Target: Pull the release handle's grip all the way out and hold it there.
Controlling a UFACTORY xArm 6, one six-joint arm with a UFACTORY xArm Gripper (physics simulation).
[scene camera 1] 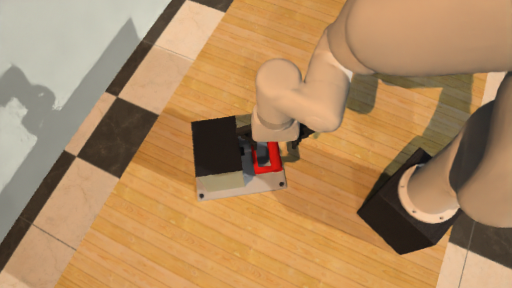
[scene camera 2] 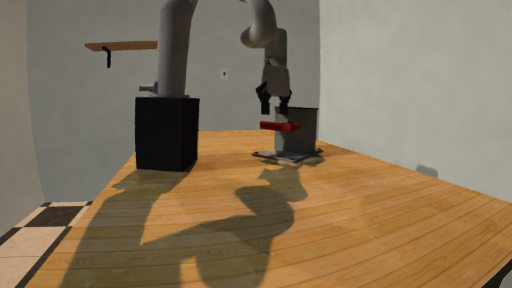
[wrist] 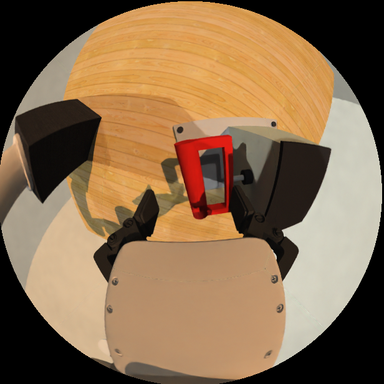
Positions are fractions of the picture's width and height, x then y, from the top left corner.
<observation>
In view: my gripper (scene camera 2: 0.54,0.40), a red release handle grip (wrist: 0.49,0.40) and a base plate (wrist: 0.54,0.33).
</observation>
